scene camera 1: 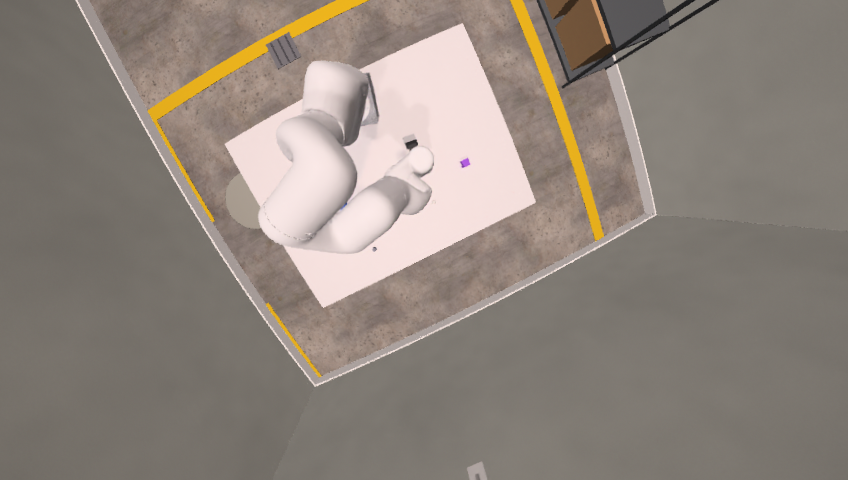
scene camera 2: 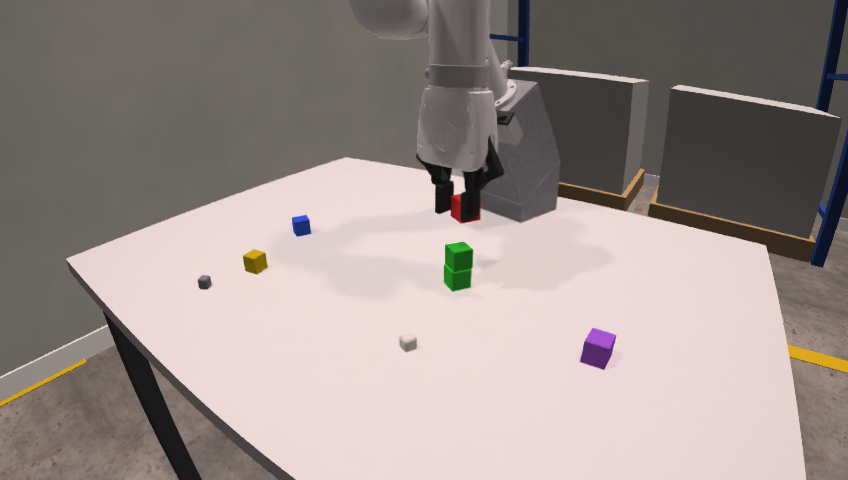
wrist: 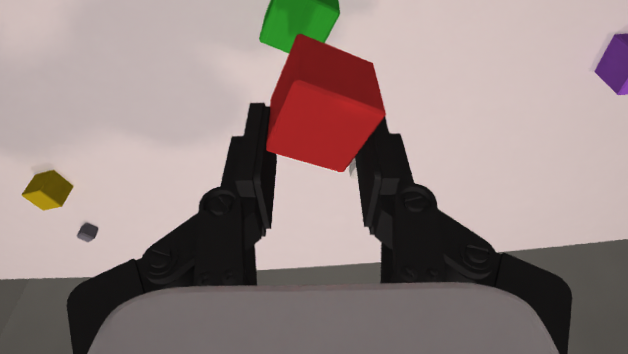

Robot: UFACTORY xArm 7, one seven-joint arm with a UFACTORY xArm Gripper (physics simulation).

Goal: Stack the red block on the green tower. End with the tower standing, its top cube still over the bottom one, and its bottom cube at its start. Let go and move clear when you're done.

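Places are measured from the arm's base along level axes (x back, y right, z up), in metres.
Pixels of known places: gripper, fingertip midpoint: [scene camera 2: 456, 215] [wrist: 315, 129].
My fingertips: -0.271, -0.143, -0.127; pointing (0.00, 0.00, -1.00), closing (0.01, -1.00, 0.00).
Note:
For each thing: its top centre in the pictures, then the offset to it from my fingertips, as dx, dy, dz. Level surfaces: height alone.
- red block, middle of its top: [wrist: 322, 134] [scene camera 2: 465, 197] +0.017, -0.002, +0.022
- top cube, middle of its top: [wrist: 298, 27] [scene camera 2: 459, 246] +0.018, +0.008, -0.055
- bottom cube, middle of its top: [scene camera 2: 457, 266] +0.015, +0.007, -0.086
- white table, its level: dz -0.117
- blue cube, middle of its top: [scene camera 2: 300, 218] -0.025, +0.353, -0.087
- yellow cube, middle of its top: [wrist: 41, 201] [scene camera 2: 253, 253] -0.169, +0.282, -0.088
- small grey cube, middle of its top: [wrist: 84, 238] [scene camera 2: 203, 277] [scene camera 1: 374, 249] -0.263, +0.292, -0.099
- small white cube, middle of its top: [wrist: 360, 175] [scene camera 2: 407, 336] -0.145, -0.045, -0.100
- purple cube, middle of its top: [scene camera 2: 601, 337] [scene camera 1: 466, 162] -0.021, -0.237, -0.085
The red block [scene camera 2: 457, 208] [wrist: 325, 120] is held between the fingertips of my gripper [scene camera 2: 457, 205] [wrist: 315, 129], turned at an angle to the finger pads. The gripper is shut on it and hangs above the table, with a gap between the block and the green tower. The green tower is two cubes stacked: the top cube [scene camera 2: 458, 256] [wrist: 300, 22] sits over the bottom cube [scene camera 2: 457, 278], upright on the table. In the wrist view the red block overlaps part of the green top. In scene camera 1 the arm hides the tower and the fingers.
On the white table [scene camera 1: 476, 113] [scene camera 2: 505, 416] lie a blue cube [scene camera 2: 301, 226], a yellow cube [scene camera 2: 255, 261] [wrist: 47, 190], a small grey cube [scene camera 1: 374, 249] [scene camera 2: 204, 281] [wrist: 88, 232], a small white cube [scene camera 2: 407, 342] and a purple cube [scene camera 1: 464, 162] [scene camera 2: 597, 348] [wrist: 615, 65].

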